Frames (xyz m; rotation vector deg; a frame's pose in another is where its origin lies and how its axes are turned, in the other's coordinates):
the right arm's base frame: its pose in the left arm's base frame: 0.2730 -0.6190 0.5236 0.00 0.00 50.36
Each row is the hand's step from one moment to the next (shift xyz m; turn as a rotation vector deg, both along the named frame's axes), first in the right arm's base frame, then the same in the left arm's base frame.
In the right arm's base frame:
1: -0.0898 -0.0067 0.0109 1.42 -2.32 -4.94
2: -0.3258 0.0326 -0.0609 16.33 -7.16 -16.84
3: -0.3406 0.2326 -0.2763 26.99 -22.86 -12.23
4: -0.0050 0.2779 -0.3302 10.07 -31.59 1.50
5: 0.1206 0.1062 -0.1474 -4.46 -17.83 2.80
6: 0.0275 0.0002 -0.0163 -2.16 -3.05 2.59
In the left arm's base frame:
1: -0.0521 -0.0734 0.0109 2.69 -0.39 -4.94
2: -0.2330 -0.2301 -0.0609 15.93 8.01 -16.84
3: -0.3964 -0.1139 -0.2763 34.82 6.20 -12.23
4: -0.2172 0.1734 -0.3302 30.75 -12.40 1.50
5: -0.0048 0.1606 -0.1474 10.89 -14.81 2.80
6: 0.0174 0.0213 -0.0163 0.97 -3.61 2.59

